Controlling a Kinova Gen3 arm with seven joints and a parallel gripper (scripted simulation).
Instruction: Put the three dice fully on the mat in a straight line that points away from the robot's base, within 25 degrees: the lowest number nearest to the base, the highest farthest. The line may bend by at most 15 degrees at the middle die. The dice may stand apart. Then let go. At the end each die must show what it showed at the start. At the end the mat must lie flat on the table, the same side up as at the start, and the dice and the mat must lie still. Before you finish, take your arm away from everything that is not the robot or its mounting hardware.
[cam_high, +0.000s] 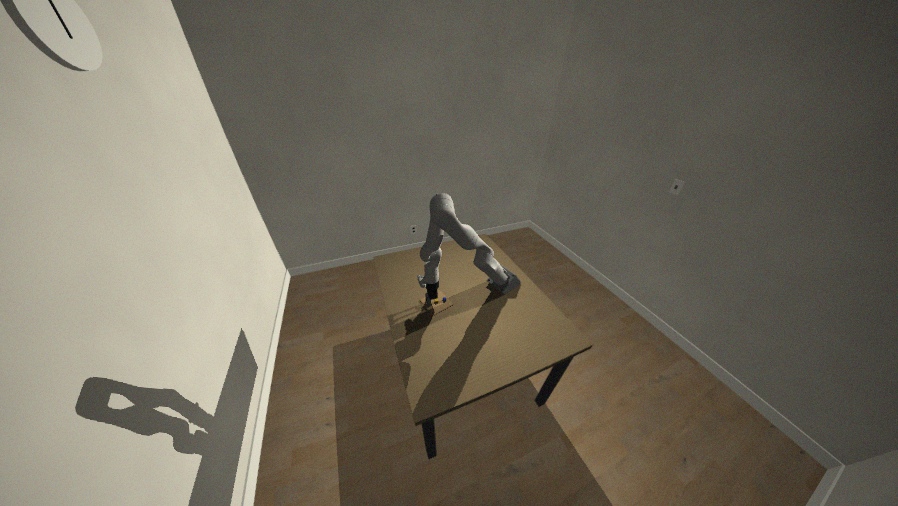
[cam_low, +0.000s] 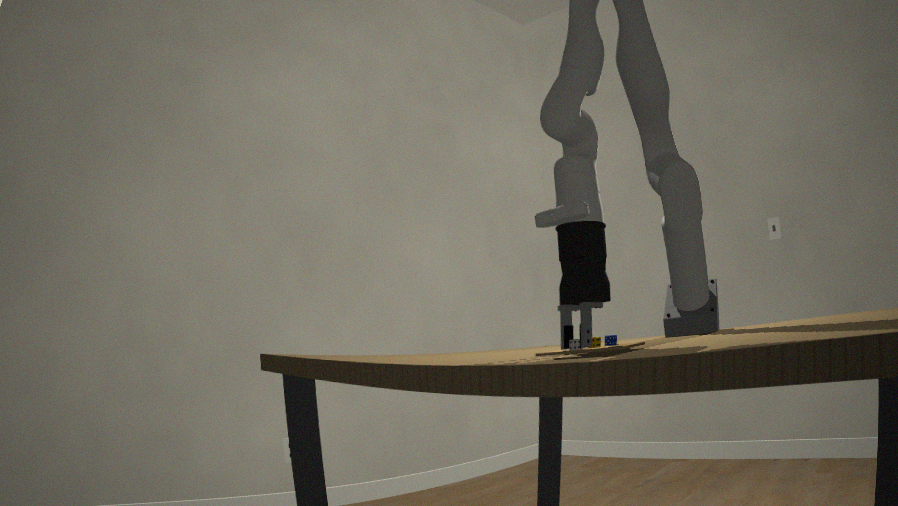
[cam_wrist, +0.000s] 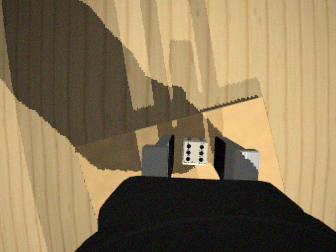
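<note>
Right now my hand is 1 cm above the white die. Also, from my hand: blue die 10 cm behind, 1 cm to the left, 1 cm below; tan mat 5 cm behind, 2 cm below; yellow die 5 cm behind, 1 cm below.
</note>
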